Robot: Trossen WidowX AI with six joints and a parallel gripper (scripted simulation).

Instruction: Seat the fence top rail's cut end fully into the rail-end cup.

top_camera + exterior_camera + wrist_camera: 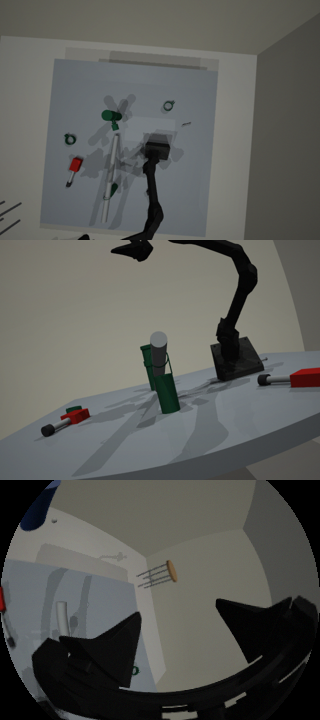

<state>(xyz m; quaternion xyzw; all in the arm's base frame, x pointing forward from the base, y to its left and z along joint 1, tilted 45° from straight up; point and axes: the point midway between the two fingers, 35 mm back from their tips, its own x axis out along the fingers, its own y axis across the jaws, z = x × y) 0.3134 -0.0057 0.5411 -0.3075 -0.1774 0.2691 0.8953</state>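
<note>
My gripper tip is 5 cm past the green rail-end cup, 55 cm to the left of it and 35 cm above it. The rest, counted from my gripper tip: green line post 7 cm behind, 7 cm to the right, 36 cm below; small bolt 56 cm behind, 62 cm to the right, 46 cm below.
</note>
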